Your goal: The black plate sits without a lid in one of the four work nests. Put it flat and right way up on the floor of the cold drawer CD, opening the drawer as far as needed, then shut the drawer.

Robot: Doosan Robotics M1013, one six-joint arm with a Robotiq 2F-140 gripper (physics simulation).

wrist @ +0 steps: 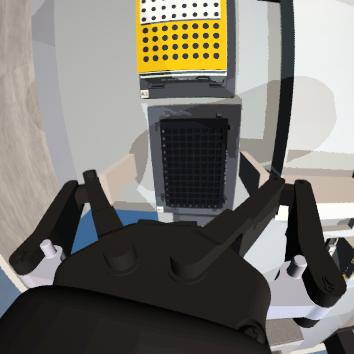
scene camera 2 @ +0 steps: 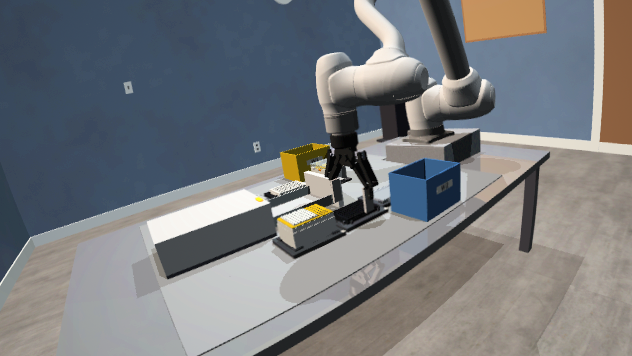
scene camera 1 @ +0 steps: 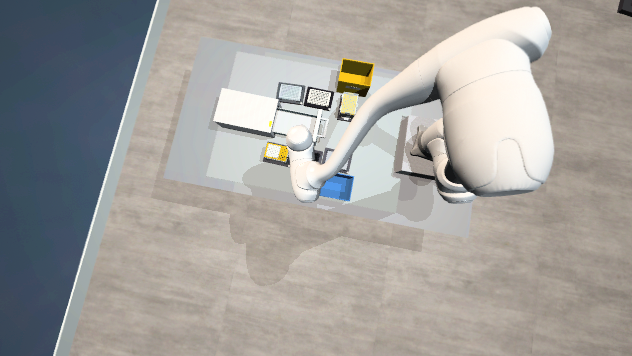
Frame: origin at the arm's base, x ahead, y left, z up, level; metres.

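Seen in the pictures: gripper, fingertip midpoint: (wrist: 185, 163) (scene camera 2: 352, 205); arm's base at its link origin: (scene camera 2: 428, 137) (scene camera 1: 430, 145).
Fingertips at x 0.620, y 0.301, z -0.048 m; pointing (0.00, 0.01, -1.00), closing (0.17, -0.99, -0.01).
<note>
Pixels of each thing's top centre, then the offset from my fingertips to it. "pt": a spot on its surface instead.
- black plate at its top centre: (wrist: 193, 168) (scene camera 2: 354, 208) 0.010 m right, 0.010 m back, 0.015 m down
- dark grey nest at a spot on its surface: (wrist: 156, 150) pt 0.044 m left, 0.003 m ahead, 0.030 m down
- yellow-and-white tip rack at its top centre: (scene camera 2: 304, 213) (scene camera 1: 276, 151) 0.023 m left, 0.159 m ahead, 0.035 m up
- blue bin at its top centre: (scene camera 2: 425, 167) (scene camera 1: 335, 185) 0.089 m left, 0.207 m back, 0.079 m up
- yellow bin at its top centre: (scene camera 2: 304, 149) (scene camera 1: 356, 72) 0.540 m right, 0.104 m back, 0.079 m up
- white plate at its top centre: (scene camera 2: 288, 186) (scene camera 1: 319, 97) 0.380 m right, 0.056 m ahead, 0.015 m down
- pale plate at its top centre: (scene camera 1: 290, 91) 0.351 m right, 0.229 m ahead, 0.015 m down
The black plate (scene camera 2: 351, 212) (wrist: 194, 160) lies flat and lidless in a dark grey nest (wrist: 156, 150); the arm mostly hides it in scene camera 1. My gripper (scene camera 2: 353, 197) (wrist: 185, 163) is open and empty, pointing down low over the plate. Its fingers stand on either side of the plate's long sides, with gaps visible in the wrist view. The cold drawer CD (scene camera 1: 289, 121) (scene camera 2: 322, 186) (wrist: 287, 75) is pulled out of its white cabinet (scene camera 1: 246, 111) (scene camera 2: 210, 215), and its visible floor is bare. The drawer lies beside the plate's nest, to the right in the wrist view.
A yellow-and-white tip rack (scene camera 1: 276, 152) (scene camera 2: 305, 225) (wrist: 182, 45) stands in the adjoining nest. A blue bin (scene camera 1: 337, 187) (scene camera 2: 425, 192) is near the gripper. Across the drawer are a yellow bin (scene camera 1: 355, 79) (scene camera 2: 295, 165), a white plate (scene camera 1: 319, 97) and a pale plate (scene camera 1: 291, 92).
</note>
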